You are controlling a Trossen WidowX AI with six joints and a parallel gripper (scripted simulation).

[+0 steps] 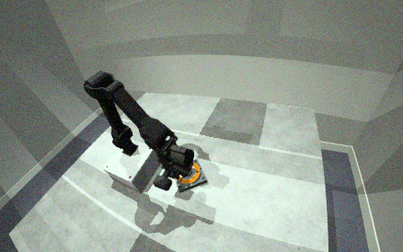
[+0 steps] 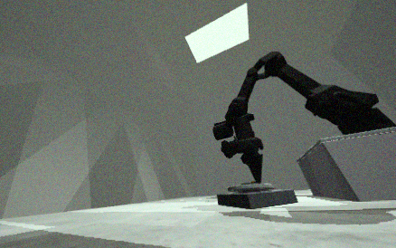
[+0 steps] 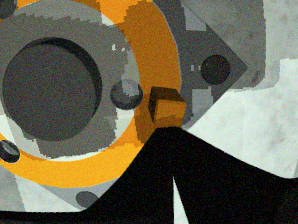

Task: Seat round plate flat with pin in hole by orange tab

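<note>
Now: gripper tip 2 cm short of the round orange plate, 2 cm to the right of it and 1 cm above it. Round my gripper tip: dark grey square base: 2 cm ahead, 5 cm to the left, 2 cm below.
</note>
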